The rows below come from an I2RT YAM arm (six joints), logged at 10 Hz.
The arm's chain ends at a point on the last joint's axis. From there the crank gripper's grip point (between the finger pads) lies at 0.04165 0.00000 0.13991 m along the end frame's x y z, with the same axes.
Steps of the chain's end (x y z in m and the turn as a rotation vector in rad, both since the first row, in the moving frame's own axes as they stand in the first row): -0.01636, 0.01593, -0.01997, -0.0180, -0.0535, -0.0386; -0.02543, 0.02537, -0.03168, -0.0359, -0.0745, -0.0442; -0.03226, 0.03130, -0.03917, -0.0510, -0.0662, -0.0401; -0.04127, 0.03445, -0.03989, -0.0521, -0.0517, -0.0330; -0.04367, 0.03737, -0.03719, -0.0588, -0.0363, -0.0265; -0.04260, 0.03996, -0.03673, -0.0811, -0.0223, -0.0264; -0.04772, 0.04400, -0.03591, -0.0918, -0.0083, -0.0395; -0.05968, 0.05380, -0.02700, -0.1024, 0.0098, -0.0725; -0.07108, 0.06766, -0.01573, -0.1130, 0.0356, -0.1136
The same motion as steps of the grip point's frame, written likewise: -0.02388, 0.01700, -0.01795, -0.0180, -0.0535, -0.0386; -0.03588, 0.02883, -0.02903, -0.0359, -0.0745, -0.0442; -0.04149, 0.03701, -0.03686, -0.0510, -0.0662, -0.0401; -0.04845, 0.04053, -0.03808, -0.0521, -0.0517, -0.0330; -0.04868, 0.04460, -0.03598, -0.0588, -0.0363, -0.0265; -0.04559, 0.05027, -0.03625, -0.0811, -0.0223, -0.0264; -0.04866, 0.05522, -0.03608, -0.0918, -0.0083, -0.0395; -0.05791, 0.06501, -0.02799, -0.1024, 0.0098, -0.0725; -0.06552, 0.07832, -0.01792, -0.1130, 0.0356, -0.1136
